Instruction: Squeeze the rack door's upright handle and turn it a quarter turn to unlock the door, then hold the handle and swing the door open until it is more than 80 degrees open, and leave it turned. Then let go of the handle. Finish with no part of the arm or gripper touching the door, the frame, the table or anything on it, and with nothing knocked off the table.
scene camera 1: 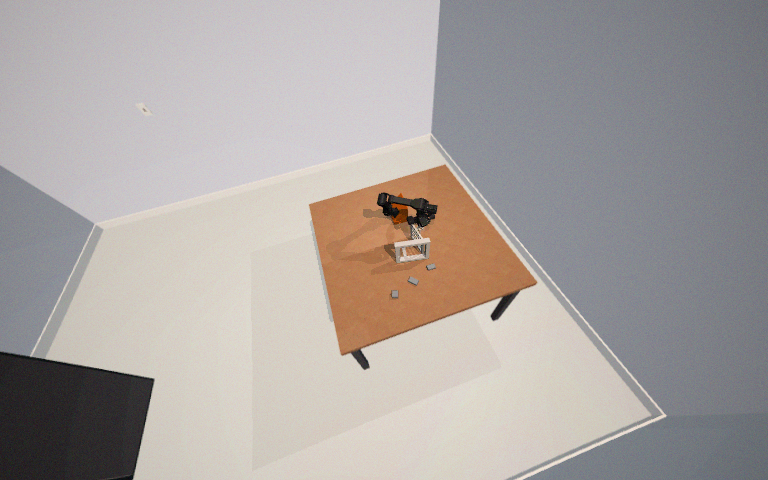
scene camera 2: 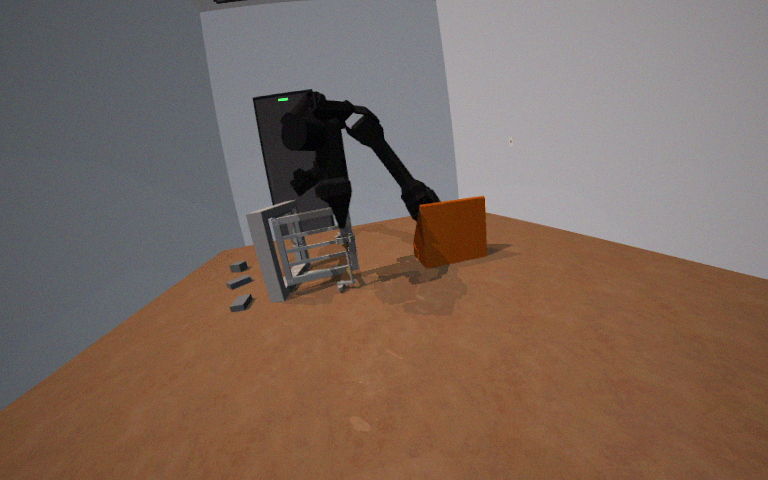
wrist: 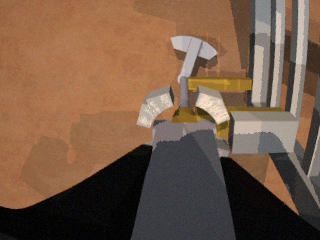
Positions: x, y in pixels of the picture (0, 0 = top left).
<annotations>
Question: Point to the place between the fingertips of the gripper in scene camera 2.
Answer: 342, 226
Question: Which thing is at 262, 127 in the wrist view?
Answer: A slatted rack door.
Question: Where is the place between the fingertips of the gripper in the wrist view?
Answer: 184, 162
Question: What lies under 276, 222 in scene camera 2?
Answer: A slatted rack door.
</annotations>
